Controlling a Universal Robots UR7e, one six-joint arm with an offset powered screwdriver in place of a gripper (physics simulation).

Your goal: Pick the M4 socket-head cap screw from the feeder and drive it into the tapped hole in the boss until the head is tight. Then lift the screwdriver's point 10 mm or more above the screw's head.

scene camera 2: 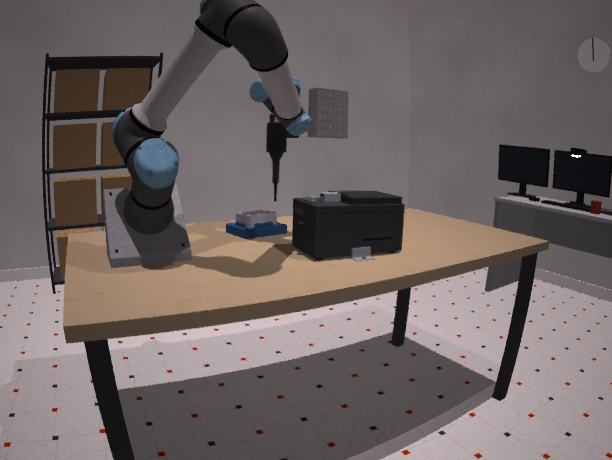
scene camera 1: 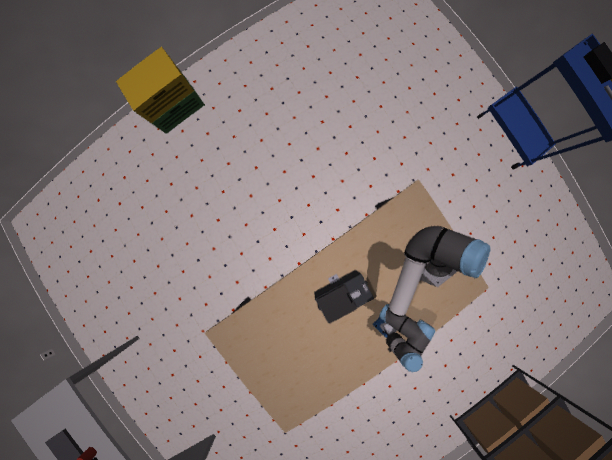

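Observation:
My screwdriver (scene camera 2: 275,198) points straight down, its tip a little above the right end of the grey housing in scene camera 2, with a visible gap between them. It has no fingers to judge as open or shut. The grey housing (scene camera 2: 256,218) sits in a blue fixture (scene camera 1: 378,326) (scene camera 2: 250,232) on the table. In scene camera 1 the arm's wrist covers much of them. The black feeder (scene camera 1: 337,303) (scene camera 2: 347,227) stands beside the fixture, with small light parts on top. The M4 screw, the tapped hole and any screw at the bit's tip are too small or hidden to tell.
The wooden table (scene camera 1: 280,360) (scene camera 2: 450,245) carries the arm's grey base plate (scene camera 2: 116,220) at one end. A shelf rack (scene camera 2: 100,116) with brown boxes stands behind the arm. A blue cart (scene camera 1: 522,127) and yellow and green crates (scene camera 1: 152,80) stand away from the table.

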